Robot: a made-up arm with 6 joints.
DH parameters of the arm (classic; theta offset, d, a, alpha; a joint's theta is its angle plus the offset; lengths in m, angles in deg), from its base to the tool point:
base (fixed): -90 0.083 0 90
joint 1: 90 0.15 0.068 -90
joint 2: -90 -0.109 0.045 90
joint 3: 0 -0.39 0.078 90
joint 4: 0 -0.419 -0.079 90
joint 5: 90 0.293 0.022 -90
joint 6: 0 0.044 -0.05 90
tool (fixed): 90 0.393 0 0
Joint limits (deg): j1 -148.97..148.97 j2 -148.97..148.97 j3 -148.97..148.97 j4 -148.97..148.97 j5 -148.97..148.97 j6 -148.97..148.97
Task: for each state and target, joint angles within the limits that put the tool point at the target. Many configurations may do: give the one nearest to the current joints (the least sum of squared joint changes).
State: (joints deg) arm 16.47 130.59 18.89 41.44 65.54 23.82
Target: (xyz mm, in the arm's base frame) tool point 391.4 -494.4 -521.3
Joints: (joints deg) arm 41.74 136.84 25.09 14.26 48.91 61.44
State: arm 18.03 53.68 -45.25 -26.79 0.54 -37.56
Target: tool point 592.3 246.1 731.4
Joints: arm -25.57 53.09 -31.19 -39.53 -4.48 0.73
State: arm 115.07 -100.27 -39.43 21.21 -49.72 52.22
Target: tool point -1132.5 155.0 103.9
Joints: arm 119.51 -70.84 -35.67 1.75 -37.60 55.01
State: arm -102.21 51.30 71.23 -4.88 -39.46 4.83
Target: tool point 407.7 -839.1 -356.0
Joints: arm -113.04 22.48 70.90 -10.75 -34.11 34.89
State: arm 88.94 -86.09 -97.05 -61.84 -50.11 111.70
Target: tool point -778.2 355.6 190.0
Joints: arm 92.63 -53.27 -98.36 -56.40 -46.86 107.56
